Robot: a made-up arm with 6 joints. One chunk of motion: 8 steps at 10 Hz.
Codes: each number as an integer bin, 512 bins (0 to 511) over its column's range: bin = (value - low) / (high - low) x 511, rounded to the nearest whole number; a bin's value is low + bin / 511 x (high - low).
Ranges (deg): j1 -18..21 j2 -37..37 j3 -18..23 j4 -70..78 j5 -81..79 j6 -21..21
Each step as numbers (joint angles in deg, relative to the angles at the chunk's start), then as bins.
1 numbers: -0.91 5.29 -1.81 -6.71 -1.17 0.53
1 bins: 224 292 202 219 255 262
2 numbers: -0.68 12.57 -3.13 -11.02 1.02 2.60
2 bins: 227 342 185 204 262 287
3 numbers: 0.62 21.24 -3.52 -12.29 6.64 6.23
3 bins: 244 402 180 199 280 331
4 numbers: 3.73 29.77 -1.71 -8.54 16.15 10.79
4 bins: 285 461 203 212 310 387
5 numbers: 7.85 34.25 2.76 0.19 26.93 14.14
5 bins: 339 492 259 242 345 428
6 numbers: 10.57 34.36 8.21 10.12 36.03 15.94
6 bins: 374 493 327 277 374 449
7 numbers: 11.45 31.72 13.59 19.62 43.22 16.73
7 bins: 386 475 394 309 397 459
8 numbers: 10.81 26.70 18.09 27.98 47.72 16.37
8 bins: 377 440 450 338 411 455
